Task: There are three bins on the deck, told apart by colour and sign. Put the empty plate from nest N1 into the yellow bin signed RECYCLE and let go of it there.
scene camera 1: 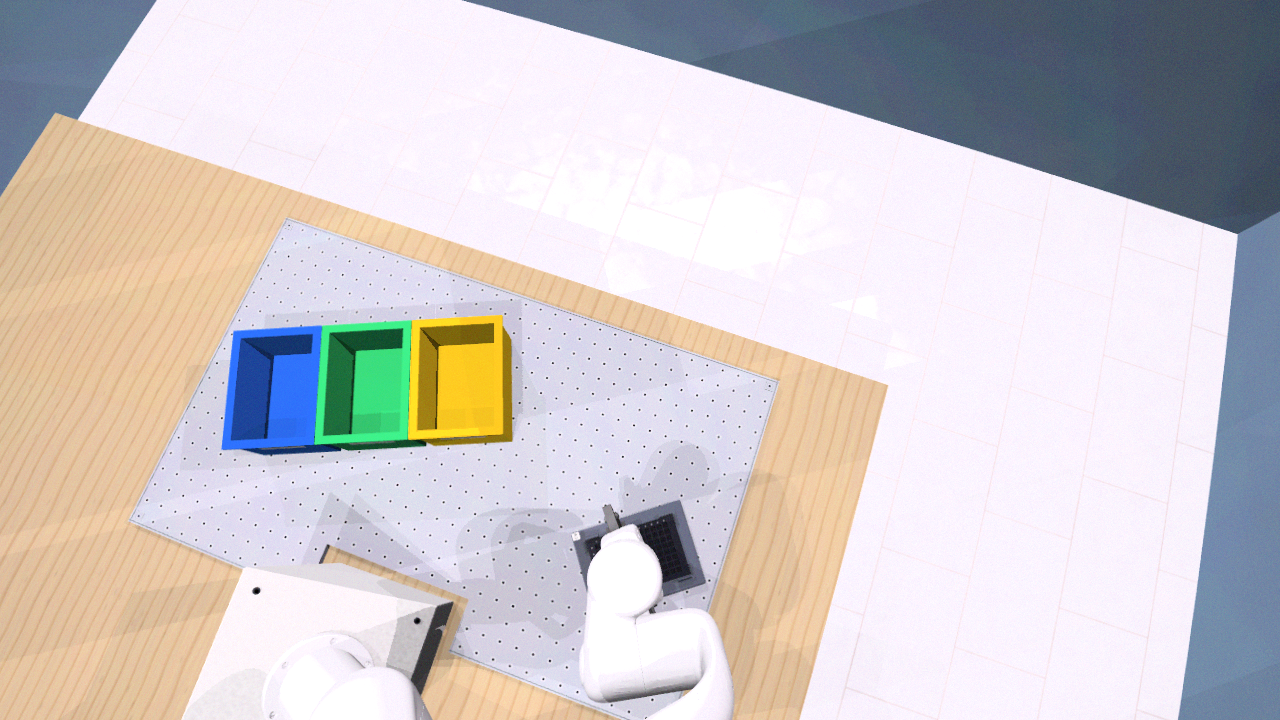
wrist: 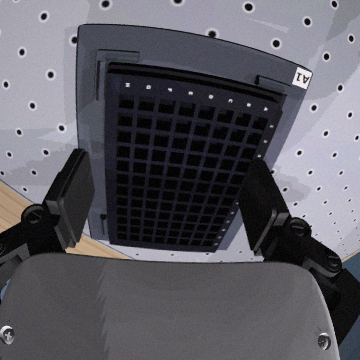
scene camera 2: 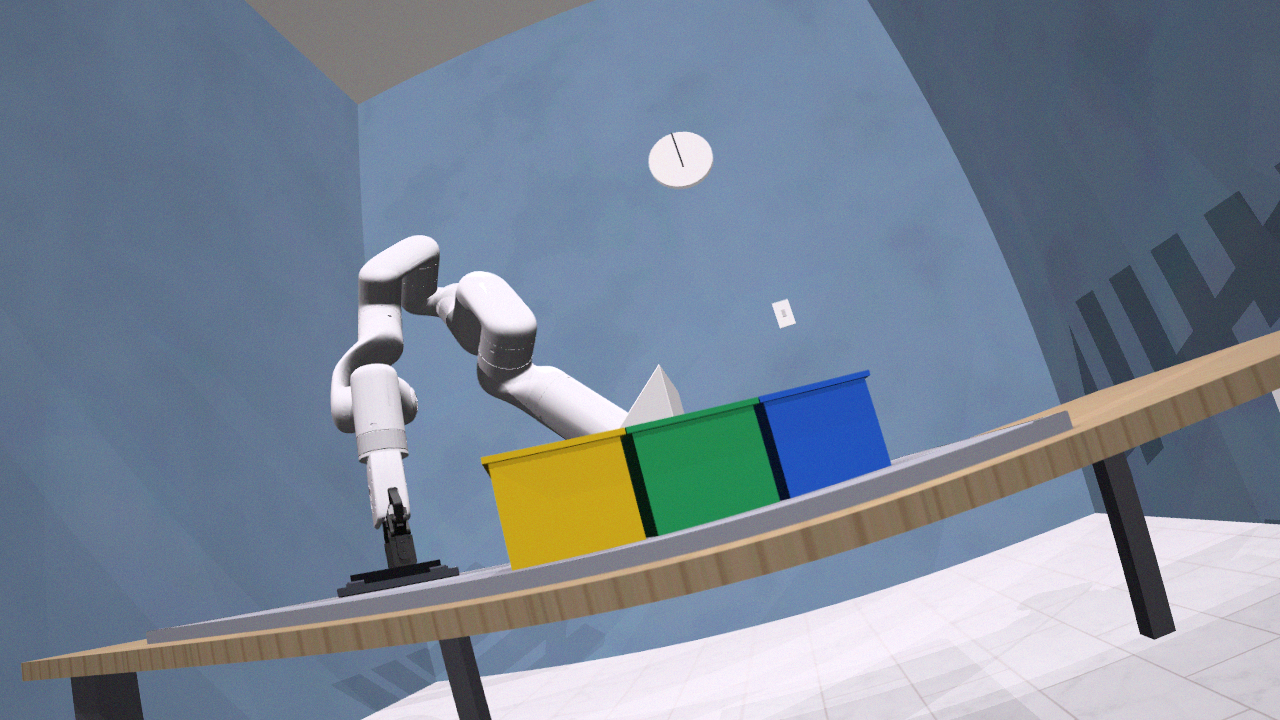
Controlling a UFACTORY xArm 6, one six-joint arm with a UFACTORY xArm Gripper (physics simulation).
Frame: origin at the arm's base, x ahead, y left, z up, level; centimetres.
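Seen in the pictures: gripper, fingertip midpoint: (wrist: 167, 174) (scene camera 2: 402, 567); arm's base at its link origin: (scene camera 1: 319, 685).
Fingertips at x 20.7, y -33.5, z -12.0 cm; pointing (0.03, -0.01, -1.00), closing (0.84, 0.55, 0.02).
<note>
Offsets run from my fingertips to a thing's top centre. "spot": to the spot under its first point. Level surfaces: height alone.
The black plate @(dy -0.6, dx +1.1, dz +0.1 cm) (scene camera 1: 666, 543) (scene camera 2: 362, 575) (wrist: 175, 170) with a grid of empty wells lies in the dark grey nest @(dy -0.6, dx +1.0, dz -0.8 cm) (scene camera 1: 691, 530) (scene camera 2: 355, 591) (wrist: 165, 42), whose corner label reads A1. My gripper (scene camera 2: 402, 560) (wrist: 167, 174) is open and low at the plate, pointing down. In the wrist view its left finger is outside the plate's left edge and its right finger overlaps the plate's right edge; contact cannot be told. In scene camera 1 the arm hides most of the gripper. The yellow bin @(spot: dy +29.3, dx +20.2, dz -2.0 cm) (scene camera 1: 469, 389) (scene camera 2: 565, 505) looks empty inside; its sign cannot be read.
The green bin @(dy +41.3, dx +16.9, dz +7.4 cm) (scene camera 1: 380, 385) (scene camera 2: 707, 470) stands against the yellow one, with the blue bin @(spot: dy +56.0, dx +14.9, dz -2.0 cm) (scene camera 1: 293, 389) (scene camera 2: 827, 438) beyond. All stand on the perforated deck @(dz -2.5 cm) (scene camera 1: 554, 402) (wrist: 30, 75). The white robot base block (scene camera 1: 223, 653) is at the deck's cut-out.
</note>
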